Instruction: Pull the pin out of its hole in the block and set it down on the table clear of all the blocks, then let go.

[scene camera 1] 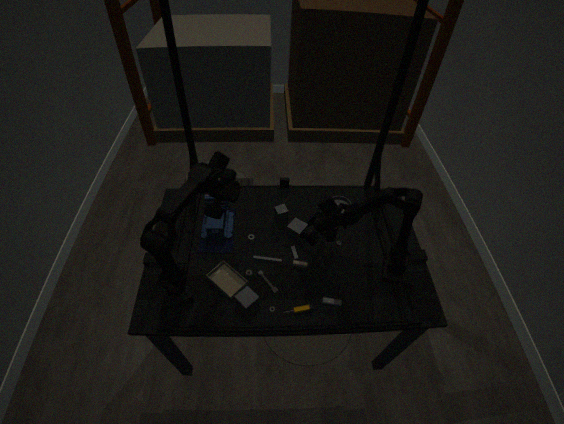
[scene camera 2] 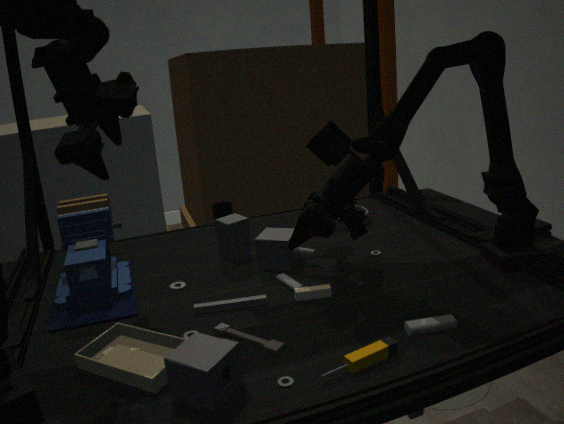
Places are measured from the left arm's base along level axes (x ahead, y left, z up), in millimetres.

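Where they show: left gripper, between the fingertips: (scene camera 1: 302,230) (scene camera 2: 291,242); right gripper, between the fingertips: (scene camera 1: 228,200) (scene camera 2: 112,161); left arm's base, origin of its link: (scene camera 1: 395,270) (scene camera 2: 514,247); right arm's base, origin of its link: (scene camera 1: 175,289).
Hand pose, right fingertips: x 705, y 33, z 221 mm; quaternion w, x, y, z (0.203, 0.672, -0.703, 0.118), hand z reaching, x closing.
Observation:
Things, the pixels of their top centre, and the offset from my right fingertips.
- grey block, centre of its top: (scene camera 2: 276,233) (scene camera 1: 297,225) dy -114, dx -257, dz -187 mm
- pale pin, centre of its top: (scene camera 2: 298,246) dy -101, dx -297, dz -211 mm
- beige tray, centre of its top: (scene camera 2: 133,347) (scene camera 1: 226,278) dy +204, dx -53, dz -224 mm
- flat bar, centre of its top: (scene camera 2: 230,301) (scene camera 1: 267,258) dy +59, dx -176, dz -236 mm
- wrench, centre of its top: (scene camera 2: 247,335) (scene camera 1: 267,281) dy +158, dx -209, dz -241 mm
- yellow screwdriver, centre of its top: (scene camera 2: 359,354) (scene camera 1: 298,308) dy +241, dx -358, dz -229 mm
- grey cylinder, centre of its top: (scene camera 2: 430,320) (scene camera 1: 332,301) dy +170, dx -474, dz -233 mm
The grey block (scene camera 1: 297,225) (scene camera 2: 271,251) stands near the middle back of the table. The pale pin (scene camera 2: 306,250) sticks out sideways from the block's right side; its inner end is hidden by the block and a dark finger. My left gripper (scene camera 1: 320,239) (scene camera 2: 325,241) reaches down beside the block's right side and is shut on the pin, with its fingers still far apart. In scene camera 1 the pin is hard to make out. My right gripper (scene camera 1: 215,208) (scene camera 2: 114,161) is open and empty, high above the blue device at the left.
Other grey blocks are a tall one (scene camera 1: 281,208) (scene camera 2: 233,239) behind left and one (scene camera 1: 246,297) (scene camera 2: 200,367) by the beige tray (scene camera 1: 216,287) (scene camera 2: 112,376). A blue device (scene camera 1: 218,227) (scene camera 2: 87,267), flat bar (scene camera 2: 230,302), wrench (scene camera 2: 249,337), yellow screwdriver (scene camera 2: 367,356), grey cylinder (scene camera 2: 430,324) and several washers lie around.

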